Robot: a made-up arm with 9 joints. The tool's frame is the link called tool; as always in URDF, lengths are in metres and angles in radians. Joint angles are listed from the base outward. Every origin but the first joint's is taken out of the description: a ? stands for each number. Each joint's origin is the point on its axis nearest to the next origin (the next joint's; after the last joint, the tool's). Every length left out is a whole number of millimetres.
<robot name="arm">
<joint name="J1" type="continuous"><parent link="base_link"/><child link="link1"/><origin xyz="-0.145 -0.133 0.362" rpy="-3.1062 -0.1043 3.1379"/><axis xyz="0 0 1"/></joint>
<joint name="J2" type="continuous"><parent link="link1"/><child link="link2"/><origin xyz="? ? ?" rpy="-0.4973 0.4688 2.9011"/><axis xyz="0 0 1"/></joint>
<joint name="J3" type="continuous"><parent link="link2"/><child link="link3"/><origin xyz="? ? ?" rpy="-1.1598 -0.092 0.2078"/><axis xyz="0 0 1"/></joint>
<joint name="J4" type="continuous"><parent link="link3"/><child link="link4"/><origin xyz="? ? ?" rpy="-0.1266 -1.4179 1.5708"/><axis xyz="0 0 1"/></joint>
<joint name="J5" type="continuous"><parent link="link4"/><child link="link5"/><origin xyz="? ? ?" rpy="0.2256 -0.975 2.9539"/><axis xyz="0 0 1"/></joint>
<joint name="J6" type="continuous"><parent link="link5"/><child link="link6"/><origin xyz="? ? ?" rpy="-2.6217 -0.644 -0.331"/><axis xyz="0 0 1"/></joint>
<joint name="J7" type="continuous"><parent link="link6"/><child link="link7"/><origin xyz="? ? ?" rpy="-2.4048 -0.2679 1.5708"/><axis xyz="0 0 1"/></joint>
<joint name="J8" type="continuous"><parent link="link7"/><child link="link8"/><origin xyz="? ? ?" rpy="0.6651 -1.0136 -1.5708"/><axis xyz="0 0 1"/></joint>
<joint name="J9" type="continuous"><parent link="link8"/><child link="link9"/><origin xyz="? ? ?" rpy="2.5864 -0.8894 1.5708"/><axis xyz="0 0 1"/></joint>
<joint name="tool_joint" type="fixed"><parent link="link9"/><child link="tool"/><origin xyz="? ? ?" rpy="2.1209 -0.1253 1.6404"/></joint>
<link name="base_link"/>
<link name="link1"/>
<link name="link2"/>
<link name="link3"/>
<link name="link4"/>
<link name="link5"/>
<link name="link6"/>
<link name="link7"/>
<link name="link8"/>
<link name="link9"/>
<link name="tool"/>
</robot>
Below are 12 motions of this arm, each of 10 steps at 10 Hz.
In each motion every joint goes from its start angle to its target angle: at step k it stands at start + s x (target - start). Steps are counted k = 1, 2, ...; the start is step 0. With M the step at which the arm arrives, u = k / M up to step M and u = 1 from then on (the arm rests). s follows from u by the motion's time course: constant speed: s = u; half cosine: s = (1 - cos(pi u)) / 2; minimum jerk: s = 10 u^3 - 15 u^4 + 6 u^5.
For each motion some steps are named. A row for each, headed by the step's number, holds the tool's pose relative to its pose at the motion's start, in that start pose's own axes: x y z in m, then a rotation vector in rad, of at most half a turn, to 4 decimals.
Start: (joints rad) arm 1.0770 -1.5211 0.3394 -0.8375 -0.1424 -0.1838 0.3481 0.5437 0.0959
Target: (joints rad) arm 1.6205 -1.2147 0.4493 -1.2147 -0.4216 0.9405 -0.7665 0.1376 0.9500
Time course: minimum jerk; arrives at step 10
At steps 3, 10:
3: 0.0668 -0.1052 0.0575 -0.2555 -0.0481 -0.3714
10: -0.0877 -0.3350 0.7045 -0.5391 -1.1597 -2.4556

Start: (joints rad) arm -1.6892 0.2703 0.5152 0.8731 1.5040 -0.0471 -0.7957 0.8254 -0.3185
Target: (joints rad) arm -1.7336 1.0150 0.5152 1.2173 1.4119 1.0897 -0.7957 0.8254 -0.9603
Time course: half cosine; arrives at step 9
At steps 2, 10:
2: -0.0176 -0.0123 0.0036 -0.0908 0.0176 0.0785
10: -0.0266 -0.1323 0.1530 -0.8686 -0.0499 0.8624

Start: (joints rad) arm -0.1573 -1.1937 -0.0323 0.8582 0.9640 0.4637 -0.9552 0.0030 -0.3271
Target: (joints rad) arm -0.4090 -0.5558 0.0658 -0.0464 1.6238 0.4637 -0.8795 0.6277 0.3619
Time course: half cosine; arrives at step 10
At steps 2, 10:
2: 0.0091 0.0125 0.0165 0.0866 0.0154 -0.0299
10: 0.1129 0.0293 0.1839 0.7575 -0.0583 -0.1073

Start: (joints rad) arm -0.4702 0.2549 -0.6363 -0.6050 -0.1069 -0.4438 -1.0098 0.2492 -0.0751
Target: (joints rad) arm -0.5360 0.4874 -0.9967 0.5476 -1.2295 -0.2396 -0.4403 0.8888 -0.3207
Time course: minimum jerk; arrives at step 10
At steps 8, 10:
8: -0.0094 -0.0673 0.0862 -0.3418 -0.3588 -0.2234
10: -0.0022 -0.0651 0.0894 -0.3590 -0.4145 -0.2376

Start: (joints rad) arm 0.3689 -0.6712 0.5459 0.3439 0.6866 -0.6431 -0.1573 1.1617 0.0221
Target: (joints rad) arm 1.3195 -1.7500 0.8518 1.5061 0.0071 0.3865 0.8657 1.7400 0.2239
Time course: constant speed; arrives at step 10
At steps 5, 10:
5: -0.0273 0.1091 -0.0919 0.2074 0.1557 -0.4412
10: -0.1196 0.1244 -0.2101 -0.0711 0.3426 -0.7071

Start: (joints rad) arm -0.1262 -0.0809 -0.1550 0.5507 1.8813 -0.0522 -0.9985 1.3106 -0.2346
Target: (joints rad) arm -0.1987 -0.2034 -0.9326 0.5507 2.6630 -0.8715 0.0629 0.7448 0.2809
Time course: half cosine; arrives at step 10
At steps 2, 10:
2: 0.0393 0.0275 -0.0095 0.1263 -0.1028 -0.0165
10: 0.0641 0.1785 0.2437 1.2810 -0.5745 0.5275

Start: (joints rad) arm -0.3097 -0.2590 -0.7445 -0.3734 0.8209 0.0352 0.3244 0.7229 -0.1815
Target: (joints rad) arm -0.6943 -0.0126 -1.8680 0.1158 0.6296 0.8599 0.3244 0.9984 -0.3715
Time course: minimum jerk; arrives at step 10
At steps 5, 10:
5: 0.0768 -0.0849 0.0454 -0.5428 -0.0974 -0.5473
10: 0.0438 -0.1246 0.1492 -1.0522 0.1191 -1.0359

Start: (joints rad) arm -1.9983 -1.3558 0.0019 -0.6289 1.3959 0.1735 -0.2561 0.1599 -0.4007
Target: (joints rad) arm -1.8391 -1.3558 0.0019 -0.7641 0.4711 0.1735 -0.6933 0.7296 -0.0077
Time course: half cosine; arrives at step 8
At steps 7, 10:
7: -0.1659 -0.1653 0.0225 -0.2729 0.6684 -0.4901
10: -0.1736 -0.1684 0.0263 -0.2784 0.7002 -0.5106

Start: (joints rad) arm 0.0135 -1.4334 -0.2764 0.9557 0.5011 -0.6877 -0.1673 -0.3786 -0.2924
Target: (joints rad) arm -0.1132 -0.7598 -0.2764 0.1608 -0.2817 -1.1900 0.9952 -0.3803 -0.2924
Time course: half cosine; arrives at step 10
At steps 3, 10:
3: -0.0473 0.0648 0.0458 0.2888 0.1368 -0.0416
10: -0.1930 0.0389 0.2948 1.5123 0.2999 0.3006

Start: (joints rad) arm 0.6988 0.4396 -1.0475 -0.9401 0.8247 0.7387 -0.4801 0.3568 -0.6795
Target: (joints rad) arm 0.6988 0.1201 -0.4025 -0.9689 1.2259 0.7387 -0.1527 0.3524 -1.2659
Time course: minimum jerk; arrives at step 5
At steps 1, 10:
1: -0.0017 0.0087 0.0046 0.0494 -0.0390 0.0367
10: -0.0320 0.1575 0.1825 0.9457 -0.7035 0.2117

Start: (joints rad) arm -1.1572 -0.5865 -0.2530 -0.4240 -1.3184 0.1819 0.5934 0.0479 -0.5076
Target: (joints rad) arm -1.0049 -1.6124 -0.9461 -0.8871 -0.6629 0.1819 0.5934 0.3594 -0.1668
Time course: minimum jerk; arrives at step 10
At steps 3, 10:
3: -0.0085 0.0065 0.0027 0.0168 0.0797 -0.1591
10: 0.0278 0.0599 0.0211 0.3126 0.1887 -0.9194

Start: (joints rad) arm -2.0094 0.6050 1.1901 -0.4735 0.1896 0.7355 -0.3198 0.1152 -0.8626
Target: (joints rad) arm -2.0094 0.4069 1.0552 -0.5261 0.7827 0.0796 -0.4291 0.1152 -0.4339
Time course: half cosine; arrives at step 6
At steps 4, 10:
4: 0.1212 0.1312 0.0582 0.5312 -0.1331 0.0514
10: 0.1558 0.1611 0.0898 0.6728 -0.1840 0.1186

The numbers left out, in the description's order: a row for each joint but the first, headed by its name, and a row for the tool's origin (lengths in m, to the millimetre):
J2: 0.404 0.097 0
J3: 0.035 -0.183 0
J4: -0.107 -0.03 0
J5: 0.044 -0.019 0
J6: -0.018 0.022 0
J7: 0.052 -0.069 0
J8: 0.174 -0.239 0
J9: 0.096 0.014 0
tool: 0.065 -0.078 0

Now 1 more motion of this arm.
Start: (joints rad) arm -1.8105 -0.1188 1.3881 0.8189 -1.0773 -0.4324 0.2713 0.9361 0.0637
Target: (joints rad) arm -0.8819 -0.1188 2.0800 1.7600 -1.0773 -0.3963 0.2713 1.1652 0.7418
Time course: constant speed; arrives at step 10
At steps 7, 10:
7: -0.3752 0.0322 0.0648 -0.1132 0.7932 0.7075
10: -0.4975 0.0466 0.1542 -0.1403 0.9356 1.0025

